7 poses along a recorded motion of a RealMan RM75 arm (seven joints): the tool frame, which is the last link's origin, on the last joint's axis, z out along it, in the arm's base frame.
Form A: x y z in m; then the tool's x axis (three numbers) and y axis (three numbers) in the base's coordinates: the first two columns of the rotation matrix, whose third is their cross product.
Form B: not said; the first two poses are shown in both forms.
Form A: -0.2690, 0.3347, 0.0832, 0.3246, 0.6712, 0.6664, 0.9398, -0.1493, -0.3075
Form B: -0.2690, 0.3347, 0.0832; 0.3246, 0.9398, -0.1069; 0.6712, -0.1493, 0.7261; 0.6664, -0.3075, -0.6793
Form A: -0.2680, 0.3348, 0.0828, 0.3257, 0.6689, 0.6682, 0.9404, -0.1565, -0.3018
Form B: -0.2680, 0.3348, 0.0828; 0.3257, 0.9404, -0.0973; 0.6689, -0.1565, 0.7267; 0.6682, -0.3018, -0.6800
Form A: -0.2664, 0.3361, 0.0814, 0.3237, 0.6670, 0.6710, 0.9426, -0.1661, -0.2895
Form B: -0.2664, 0.3361, 0.0814; 0.3237, 0.9426, -0.0816; 0.6670, -0.1661, 0.7262; 0.6710, -0.2895, -0.6825
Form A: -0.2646, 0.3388, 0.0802, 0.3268, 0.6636, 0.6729, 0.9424, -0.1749, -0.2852
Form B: -0.2646, 0.3388, 0.0802; 0.3268, 0.9424, -0.0716; 0.6636, -0.1749, 0.7273; 0.6729, -0.2852, -0.6825
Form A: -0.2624, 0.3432, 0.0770, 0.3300, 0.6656, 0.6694, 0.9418, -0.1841, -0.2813
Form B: -0.2624, 0.3432, 0.0770; 0.3300, 0.9418, -0.0640; 0.6656, -0.1841, 0.7233; 0.6694, -0.2813, -0.6876
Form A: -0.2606, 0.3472, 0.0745, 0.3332, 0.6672, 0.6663, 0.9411, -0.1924, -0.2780
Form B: -0.2606, 0.3472, 0.0745; 0.3332, 0.9411, -0.0573; 0.6672, -0.1924, 0.7197; 0.6663, -0.2780, -0.6920
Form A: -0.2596, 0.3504, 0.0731, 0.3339, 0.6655, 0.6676, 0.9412, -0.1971, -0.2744
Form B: -0.2596, 0.3504, 0.0731; 0.3339, 0.9412, -0.0510; 0.6655, -0.1971, 0.7200; 0.6676, -0.2744, -0.6922
